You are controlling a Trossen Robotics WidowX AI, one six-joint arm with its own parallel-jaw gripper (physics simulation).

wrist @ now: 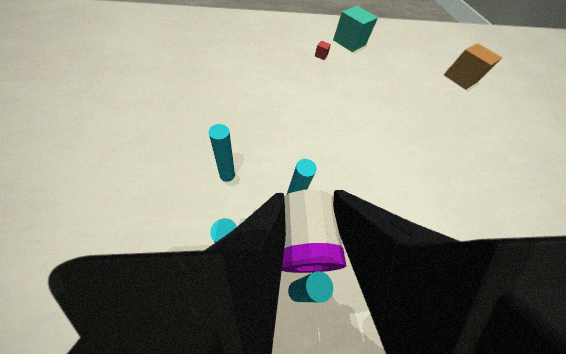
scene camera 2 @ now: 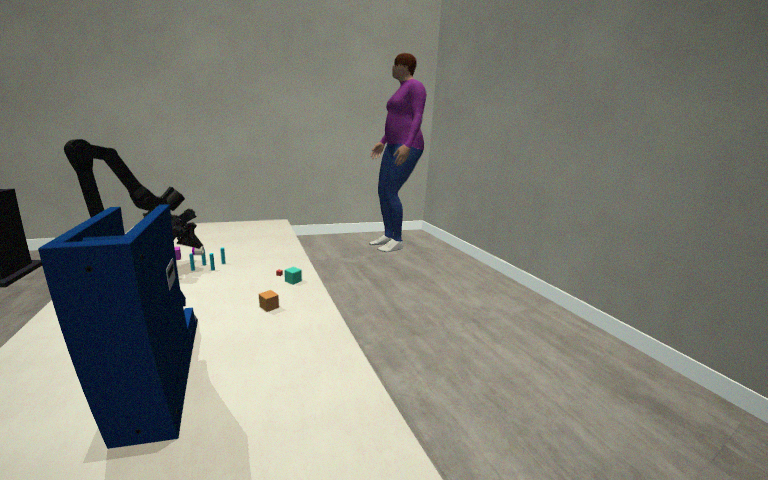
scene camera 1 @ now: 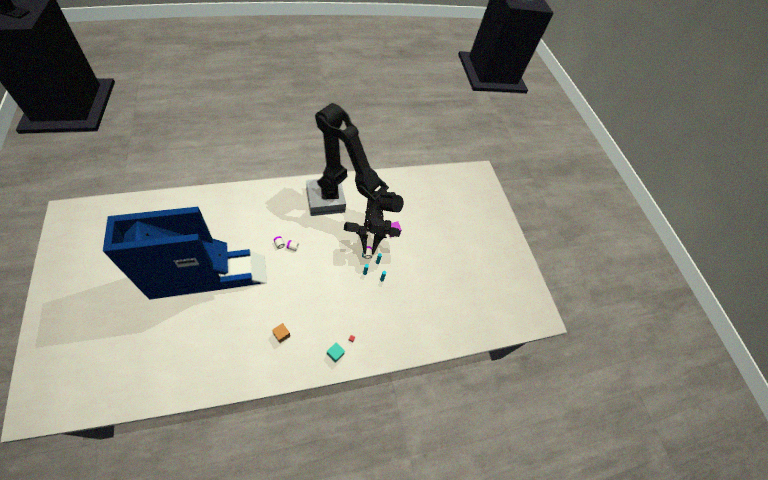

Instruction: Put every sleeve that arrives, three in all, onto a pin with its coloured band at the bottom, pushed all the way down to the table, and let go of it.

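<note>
My gripper (scene camera 1: 368, 254) (scene camera 2: 200, 246) (wrist: 308, 200) is shut on a white sleeve (scene camera 1: 367, 253) (wrist: 311, 220) with a magenta band. The sleeve lies roughly level between the fingertips, band end towards the arm base, among the pin tops. Four teal pins stand upright: one pin (scene camera 1: 383, 276) (scene camera 2: 222, 255) (wrist: 223, 155), a second pin (scene camera 1: 365, 269) (scene camera 2: 211, 261) (wrist: 302, 176), a third pin (scene camera 1: 378, 258) (scene camera 2: 203, 258) (wrist: 223, 230), partly behind a finger in the wrist view, and a fourth pin (scene camera 2: 192, 262) (wrist: 319, 287) below the band there. Two more sleeves (scene camera 1: 279, 242) (scene camera 1: 292, 245) lie on their sides.
A blue dispenser (scene camera 1: 169, 266) (scene camera 2: 101, 339) with a chute stands on the left of the table (scene camera 1: 453, 305). A magenta block (scene camera 1: 396, 226) (scene camera 2: 177, 253) is beside the gripper. Orange (scene camera 1: 280, 332), green (scene camera 1: 335, 352) and red (scene camera 1: 351, 338) blocks lie near the front edge. A person (scene camera 2: 404, 118) stands beyond the table.
</note>
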